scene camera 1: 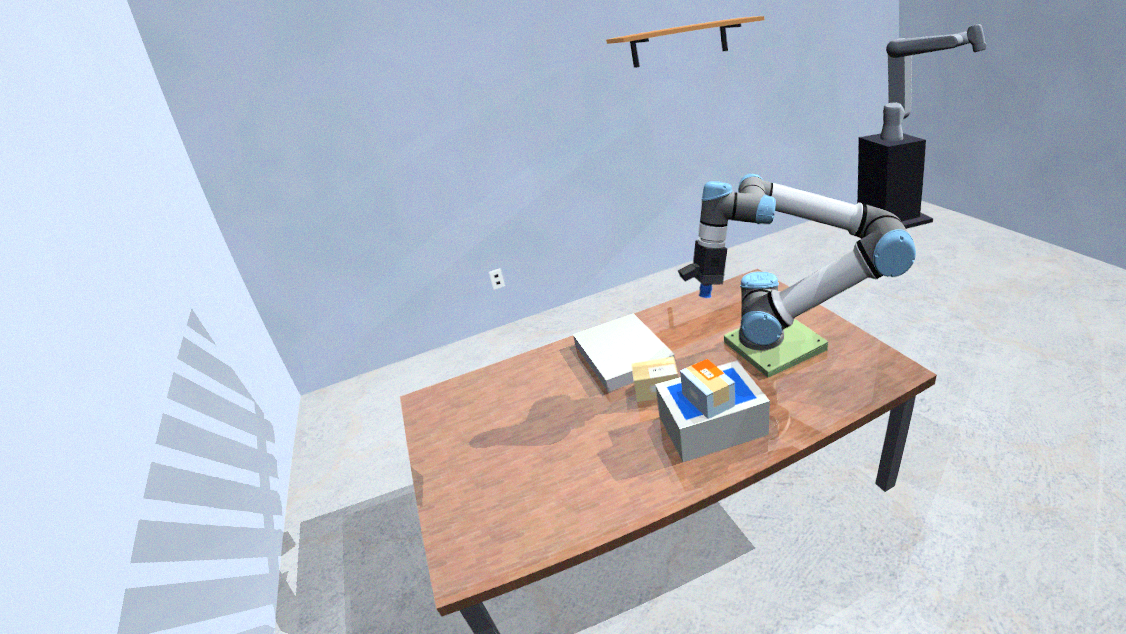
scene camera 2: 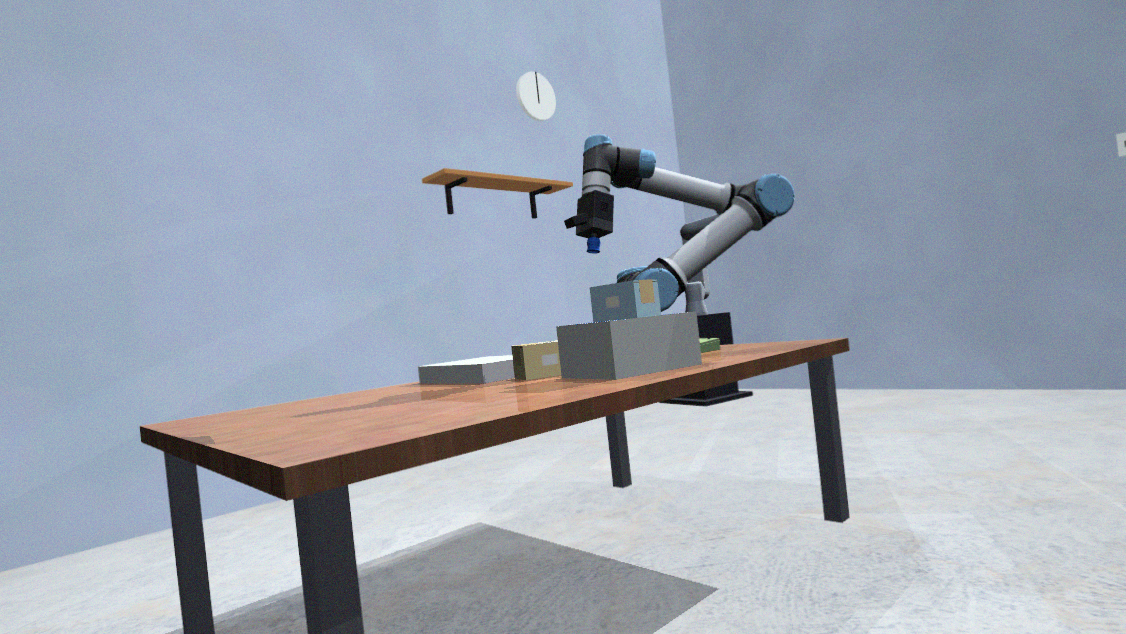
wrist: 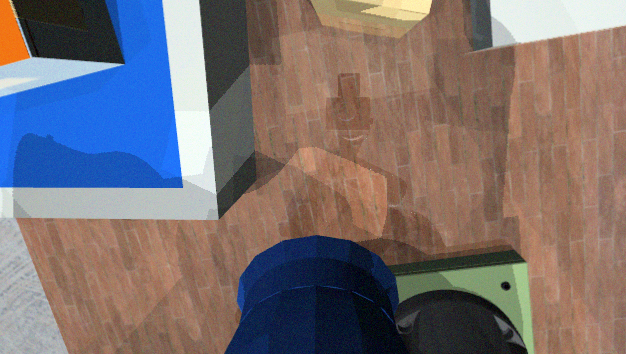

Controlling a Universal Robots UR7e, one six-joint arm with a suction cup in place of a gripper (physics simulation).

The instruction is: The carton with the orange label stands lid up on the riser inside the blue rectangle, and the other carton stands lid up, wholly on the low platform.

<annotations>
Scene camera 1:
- carton with orange label: 711, 391, on a grey riser
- grey riser: 693, 435
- low white platform: 610, 348, on the table
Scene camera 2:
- carton with orange label: 638, 298
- grey riser: 616, 349
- low white platform: 495, 368
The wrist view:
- my suction cup: 316, 287
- carton with orange label: 48, 48
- low white platform: 489, 31
</annotations>
